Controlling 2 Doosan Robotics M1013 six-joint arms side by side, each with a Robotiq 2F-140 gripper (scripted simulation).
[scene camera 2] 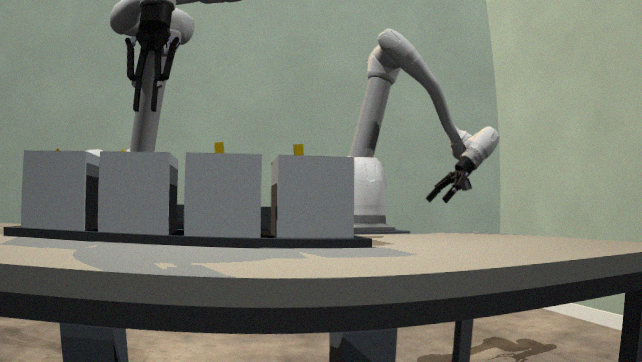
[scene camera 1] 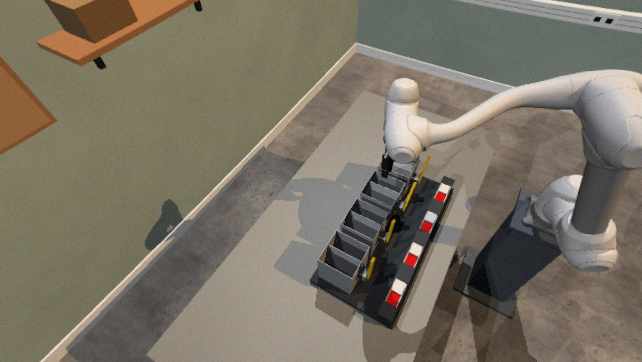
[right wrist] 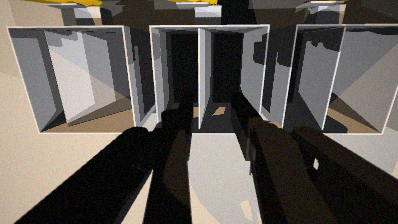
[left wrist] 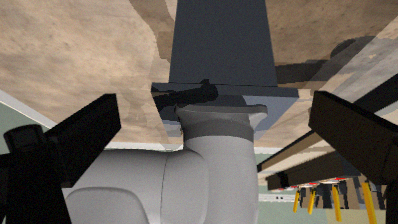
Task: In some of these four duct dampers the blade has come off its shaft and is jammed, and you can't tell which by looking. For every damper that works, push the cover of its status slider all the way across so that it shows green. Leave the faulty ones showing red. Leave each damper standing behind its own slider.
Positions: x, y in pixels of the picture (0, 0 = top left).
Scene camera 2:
left gripper: 435, 200
right gripper: 144, 110
damper: 59, 188
damper: 222, 197
damper: 137, 192
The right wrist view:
right gripper: 212, 106
damper: 76, 82
damper: 355, 100
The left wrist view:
left gripper: 214, 109
damper: 352, 199
